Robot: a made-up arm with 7 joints.
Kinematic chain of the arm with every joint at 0, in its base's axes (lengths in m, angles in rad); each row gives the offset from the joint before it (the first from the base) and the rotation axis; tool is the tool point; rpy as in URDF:
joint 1: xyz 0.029 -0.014 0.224 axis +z
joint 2: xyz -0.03 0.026 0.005 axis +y
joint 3: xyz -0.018 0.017 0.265 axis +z
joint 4: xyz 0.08 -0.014 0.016 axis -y
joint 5: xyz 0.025 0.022 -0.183 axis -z
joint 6: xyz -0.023 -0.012 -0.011 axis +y
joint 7: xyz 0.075 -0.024 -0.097 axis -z
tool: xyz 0.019 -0.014 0.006 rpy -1.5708 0 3.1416
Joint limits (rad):
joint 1: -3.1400..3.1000
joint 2: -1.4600..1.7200
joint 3: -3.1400..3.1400
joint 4: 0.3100..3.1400
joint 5: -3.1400..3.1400
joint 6: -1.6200..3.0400
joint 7: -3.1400..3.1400
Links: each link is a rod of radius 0.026 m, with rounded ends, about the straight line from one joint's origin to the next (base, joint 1, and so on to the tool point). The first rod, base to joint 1, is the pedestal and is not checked.
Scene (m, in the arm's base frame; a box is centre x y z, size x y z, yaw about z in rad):
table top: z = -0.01
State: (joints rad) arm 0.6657 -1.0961 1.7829 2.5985 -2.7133 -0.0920 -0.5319
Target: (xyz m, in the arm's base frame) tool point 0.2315 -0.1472 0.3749
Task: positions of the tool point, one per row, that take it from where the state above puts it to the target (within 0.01 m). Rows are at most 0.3 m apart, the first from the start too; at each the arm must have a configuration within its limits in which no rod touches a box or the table.
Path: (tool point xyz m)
1: -0.5177 0.0953 0.4344
2: -0.3563 0.2701 0.5256
3: -0.1276 0.3395 0.5787
4: 0.0959 0.2890 0.5821
5: 0.2462 0.1491 0.5379
6: 0.2880 -0.0182 0.4614
7: 0.2315 -0.1472 0.3749

